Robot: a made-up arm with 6 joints.
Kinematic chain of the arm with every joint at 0, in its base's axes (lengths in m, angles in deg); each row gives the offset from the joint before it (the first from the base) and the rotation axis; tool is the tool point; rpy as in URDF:
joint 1: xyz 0 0 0.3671 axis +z
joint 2: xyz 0 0 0 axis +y
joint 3: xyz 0.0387 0 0.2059 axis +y
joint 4: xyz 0.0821 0 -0.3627 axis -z
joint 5: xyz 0 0 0 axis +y
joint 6: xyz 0.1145 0 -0.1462 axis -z
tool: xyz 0 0 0 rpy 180 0 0
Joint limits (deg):
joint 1: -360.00..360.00
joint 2: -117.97..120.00
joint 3: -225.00..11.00
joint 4: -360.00..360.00
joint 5: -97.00..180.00
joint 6: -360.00..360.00
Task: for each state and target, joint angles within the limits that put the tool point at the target. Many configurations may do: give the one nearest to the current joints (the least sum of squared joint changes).
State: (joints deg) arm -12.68 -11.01 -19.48 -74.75 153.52 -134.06
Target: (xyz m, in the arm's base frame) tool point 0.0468 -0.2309 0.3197
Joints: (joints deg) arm -32.46 -9.73 -14.55 -76.16 147.81 -134.06
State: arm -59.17 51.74 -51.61 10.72 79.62 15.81
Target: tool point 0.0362 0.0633 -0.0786
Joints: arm -62.86 80.40 -52.94 31.53 77.05 15.81
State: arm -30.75 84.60 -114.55 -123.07 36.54 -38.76
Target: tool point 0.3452 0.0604 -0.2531
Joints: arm 5.14 106.56 -117.03 -120.51 27.55 -38.76
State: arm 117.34 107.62 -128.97 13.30 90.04 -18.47
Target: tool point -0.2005 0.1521 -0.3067
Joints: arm 139.88 120.00 -125.32 17.89 51.14 -18.47
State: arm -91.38 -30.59 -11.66 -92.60 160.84 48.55
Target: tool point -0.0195 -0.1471 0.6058
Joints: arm -53.48 -50.57 -26.05 -115.66 180.00 48.55
